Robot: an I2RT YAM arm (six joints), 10 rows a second.
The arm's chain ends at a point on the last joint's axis. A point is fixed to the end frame.
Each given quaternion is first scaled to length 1.
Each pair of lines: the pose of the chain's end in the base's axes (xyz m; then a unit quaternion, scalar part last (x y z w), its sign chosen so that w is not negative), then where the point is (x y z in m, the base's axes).
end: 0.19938, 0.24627, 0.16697, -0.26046, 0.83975, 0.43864, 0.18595
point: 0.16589 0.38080 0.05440
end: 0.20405, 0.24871, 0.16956, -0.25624, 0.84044, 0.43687, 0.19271
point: 0.17339 0.38386 0.05693
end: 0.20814, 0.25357, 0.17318, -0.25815, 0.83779, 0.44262, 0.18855
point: 0.17526 0.38941 0.06202
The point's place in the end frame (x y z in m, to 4 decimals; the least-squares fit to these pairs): 0.0506 0.0126 0.1708
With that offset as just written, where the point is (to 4 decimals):
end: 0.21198, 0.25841, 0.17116, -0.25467, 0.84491, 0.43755, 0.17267
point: 0.1754 0.3917 0.0581
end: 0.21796, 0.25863, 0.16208, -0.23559, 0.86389, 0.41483, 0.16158
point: 0.1831 0.3871 0.0430
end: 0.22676, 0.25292, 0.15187, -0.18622, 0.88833, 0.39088, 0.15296
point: 0.1979 0.3785 0.0282
